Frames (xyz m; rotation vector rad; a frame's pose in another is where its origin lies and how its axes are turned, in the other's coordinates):
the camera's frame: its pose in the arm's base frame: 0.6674 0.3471 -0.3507 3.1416 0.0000 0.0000
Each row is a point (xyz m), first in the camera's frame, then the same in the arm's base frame.
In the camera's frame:
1: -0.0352 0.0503 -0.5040
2: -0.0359 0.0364 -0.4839
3: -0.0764 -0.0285 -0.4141
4: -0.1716 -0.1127 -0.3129
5: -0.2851 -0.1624 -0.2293
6: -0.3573 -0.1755 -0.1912
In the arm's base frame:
1: 0.6322 0.2968 0.1533
2: 0.6315 0.3107 0.1332
3: 0.5910 0.3756 0.0634
4: 0.4958 0.4598 -0.0378
5: 0.3823 0.5095 -0.1214
6: 0.3101 0.5226 -0.1595

